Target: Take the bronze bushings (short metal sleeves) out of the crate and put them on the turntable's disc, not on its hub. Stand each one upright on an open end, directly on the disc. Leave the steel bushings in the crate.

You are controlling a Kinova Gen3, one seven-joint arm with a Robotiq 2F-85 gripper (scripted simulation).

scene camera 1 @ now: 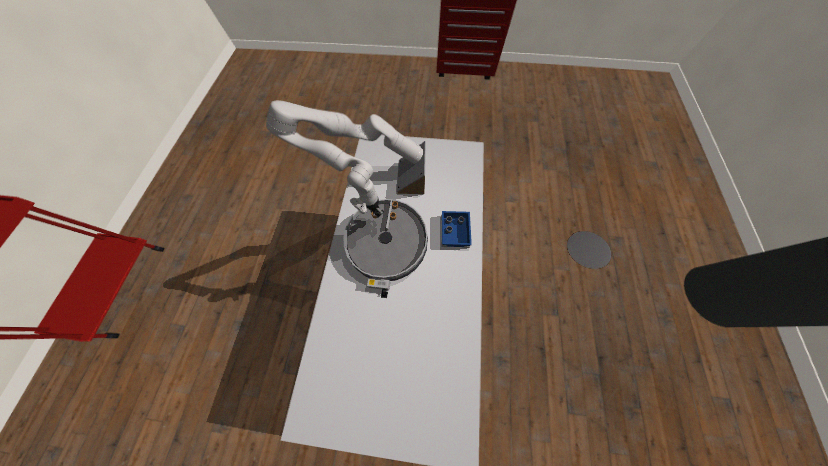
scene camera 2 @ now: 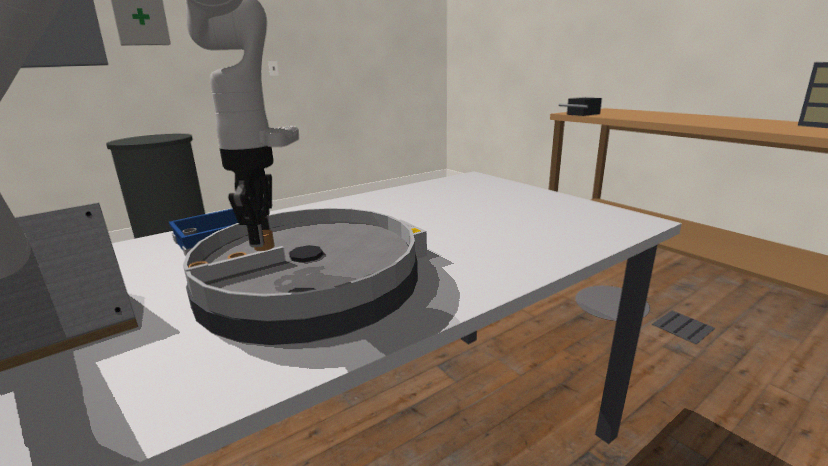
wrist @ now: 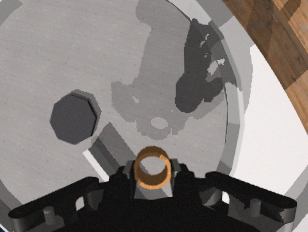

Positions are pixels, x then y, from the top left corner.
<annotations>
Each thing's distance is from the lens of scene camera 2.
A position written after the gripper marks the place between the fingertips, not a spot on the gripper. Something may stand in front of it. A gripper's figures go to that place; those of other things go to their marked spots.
gripper (scene camera 2: 260,242): 74 cm
grey turntable (scene camera 2: 333,252): 84 cm
blue crate (scene camera 2: 219,220): 122 cm
The marked spots on the blue crate and the grey turntable are 46 cm apart.
</annotations>
